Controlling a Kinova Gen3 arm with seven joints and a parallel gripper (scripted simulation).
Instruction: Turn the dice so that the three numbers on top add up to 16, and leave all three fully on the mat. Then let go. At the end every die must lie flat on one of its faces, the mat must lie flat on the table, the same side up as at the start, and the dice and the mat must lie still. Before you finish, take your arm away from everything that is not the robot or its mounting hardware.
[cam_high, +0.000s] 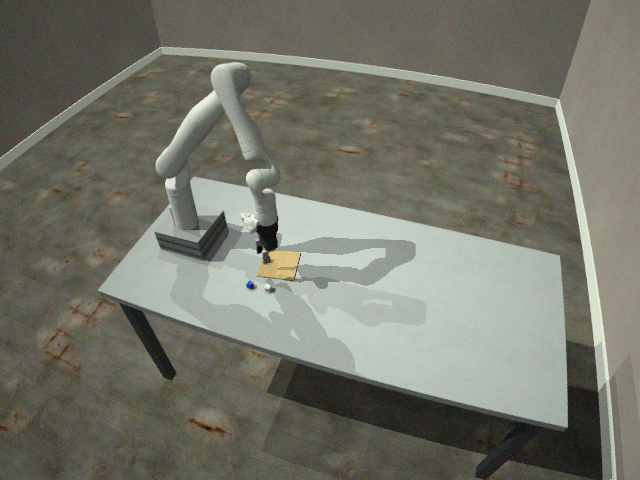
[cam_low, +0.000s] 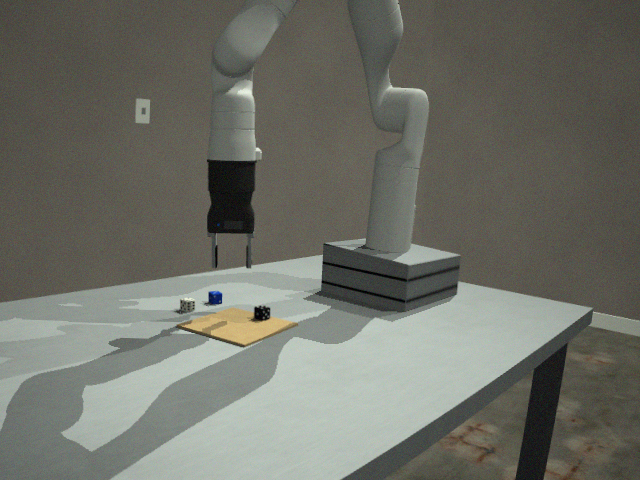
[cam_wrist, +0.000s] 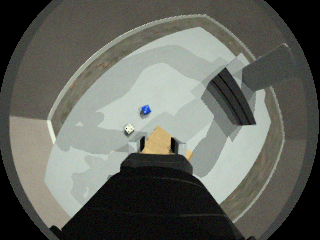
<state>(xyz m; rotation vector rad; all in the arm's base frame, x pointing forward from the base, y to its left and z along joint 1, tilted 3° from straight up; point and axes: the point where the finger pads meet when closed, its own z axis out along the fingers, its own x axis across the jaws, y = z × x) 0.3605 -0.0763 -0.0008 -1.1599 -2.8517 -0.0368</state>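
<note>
The white die lies 4 cm ahead of my hand, 7 cm to the right of it and 9 cm below it. Round my hand: tan mat (3 cm ahead, 6 cm to the left, 10 cm below); blue die (3 cm behind, 8 cm to the right, 9 cm below); black die (2 cm behind, 6 cm to the left, 9 cm below).
</note>
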